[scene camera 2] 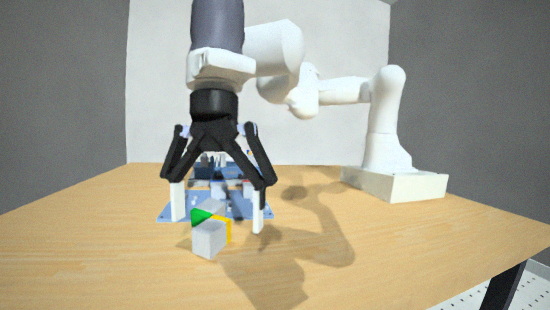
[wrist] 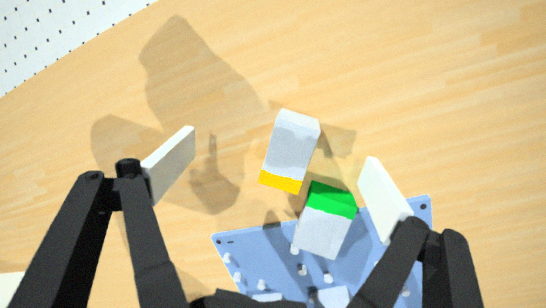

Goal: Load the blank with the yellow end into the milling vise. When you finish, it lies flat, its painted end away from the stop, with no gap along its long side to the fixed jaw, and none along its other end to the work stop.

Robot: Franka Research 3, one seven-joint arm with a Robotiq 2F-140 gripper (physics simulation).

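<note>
The yellow-ended blank [scene camera 2: 209, 241] [wrist: 291, 145] is a light grey block. It lies on the wooden table in front of the blue pin plate, its yellow end towards the plate. A green-ended blank [scene camera 2: 201, 217] [wrist: 325, 227] lies close behind it, over the plate's near edge. My gripper [scene camera 2: 217, 226] [wrist: 278, 156] is wide open and empty. It hangs above the table, with the yellow-ended blank between its spread white pads in the wrist view but not gripped. The blue milling vise [scene camera 2: 227, 173] stands at the back, partly hidden by the gripper; its jaws and stop are hard to make out.
The blue pin plate [scene camera 2: 164, 217] [wrist: 422, 220] carries small white pins. Two more grey blanks stand towards its back, one with a red end [scene camera 2: 247, 190] and one beside it [scene camera 2: 218, 190]. The robot's white base [scene camera 2: 395, 186] is at the right rear.
</note>
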